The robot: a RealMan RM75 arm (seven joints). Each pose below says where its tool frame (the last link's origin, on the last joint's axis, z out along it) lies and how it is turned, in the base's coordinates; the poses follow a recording.
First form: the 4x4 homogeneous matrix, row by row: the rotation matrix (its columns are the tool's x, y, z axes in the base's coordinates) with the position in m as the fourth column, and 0 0 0 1 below. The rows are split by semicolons.
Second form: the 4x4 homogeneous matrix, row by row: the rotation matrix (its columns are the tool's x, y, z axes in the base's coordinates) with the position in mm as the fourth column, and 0 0 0 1 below. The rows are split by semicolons. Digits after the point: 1 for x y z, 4 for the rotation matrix.
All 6 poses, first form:
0.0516, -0.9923, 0.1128, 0.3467; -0.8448, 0.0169, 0.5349, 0.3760; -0.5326, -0.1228, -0.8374, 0.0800; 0, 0, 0, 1
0.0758, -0.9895, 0.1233, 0.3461; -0.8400, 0.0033, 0.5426, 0.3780; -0.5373, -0.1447, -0.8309, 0.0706; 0, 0, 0, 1
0.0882, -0.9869, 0.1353, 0.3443; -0.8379, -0.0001, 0.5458, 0.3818; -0.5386, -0.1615, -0.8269, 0.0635; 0, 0, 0, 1
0.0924, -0.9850, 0.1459, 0.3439; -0.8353, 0.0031, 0.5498, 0.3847; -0.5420, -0.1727, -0.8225, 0.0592; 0, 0, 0, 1
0.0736, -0.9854, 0.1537, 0.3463; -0.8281, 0.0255, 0.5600, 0.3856; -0.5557, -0.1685, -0.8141, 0.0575; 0, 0, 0, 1
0.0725, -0.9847, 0.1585, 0.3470; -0.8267, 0.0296, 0.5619, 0.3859; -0.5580, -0.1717, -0.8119, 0.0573; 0, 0, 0, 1
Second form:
0.0516, -0.9923, 0.1128, 346.7; -0.8448, 0.0169, 0.5349, 376.0; -0.5326, -0.1228, -0.8374, 80.0; 0, 0, 0, 1
0.0758, -0.9895, 0.1233, 346.1; -0.8400, 0.0033, 0.5426, 378.0; -0.5373, -0.1447, -0.8309, 70.6; 0, 0, 0, 1
0.0882, -0.9869, 0.1353, 344.3; -0.8379, -0.0001, 0.5458, 381.8; -0.5386, -0.1615, -0.8269, 63.5; 0, 0, 0, 1
0.0924, -0.9850, 0.1459, 343.9; -0.8353, 0.0031, 0.5498, 384.7; -0.5420, -0.1727, -0.8225, 59.2; 0, 0, 0, 1
0.0736, -0.9854, 0.1537, 346.3; -0.8281, 0.0255, 0.5600, 385.6; -0.5557, -0.1685, -0.8141, 57.5; 0, 0, 0, 1
0.0725, -0.9847, 0.1585, 347.0; -0.8267, 0.0296, 0.5619, 385.9; -0.5580, -0.1717, -0.8119, 57.3; 0, 0, 0, 1

